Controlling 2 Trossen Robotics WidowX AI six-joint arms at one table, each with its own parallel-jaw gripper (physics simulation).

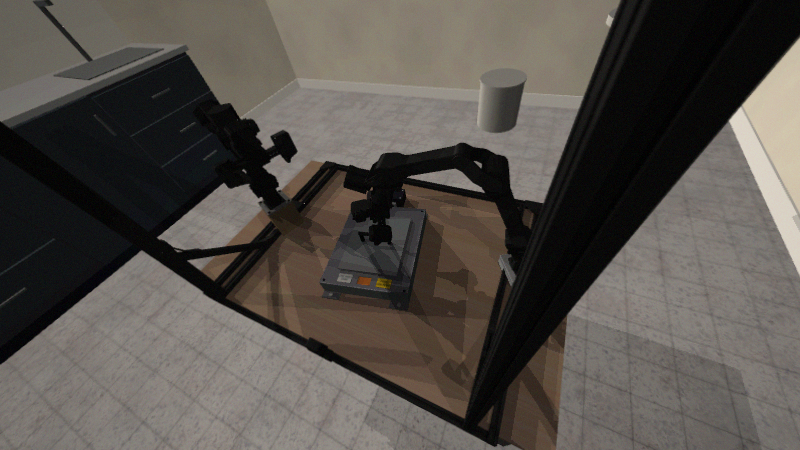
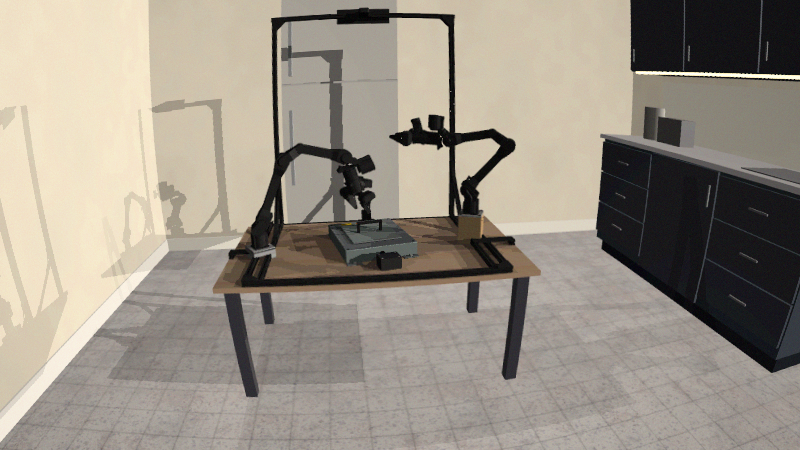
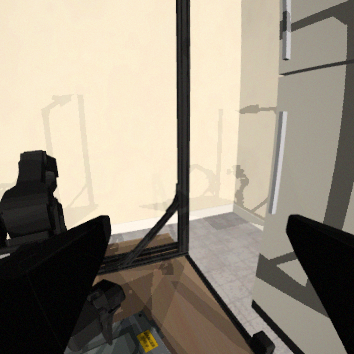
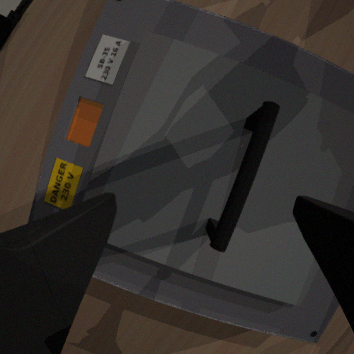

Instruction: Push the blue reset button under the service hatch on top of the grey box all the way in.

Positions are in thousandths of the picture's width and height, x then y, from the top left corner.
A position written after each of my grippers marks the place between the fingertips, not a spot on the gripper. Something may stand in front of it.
Note:
My left gripper (image 1: 339,379) is open, holding nothing. My right gripper (image 1: 469,519) is open, with nothing in its grasp. Further things: a service hatch (image 1: 452,568).
My left gripper also shows in image 3 (image 3: 564,631). My right gripper is seen too in image 2 (image 2: 453,470) and in image 4 (image 4: 583,575). The service hatch shows as well in image 4 (image 4: 581,436).

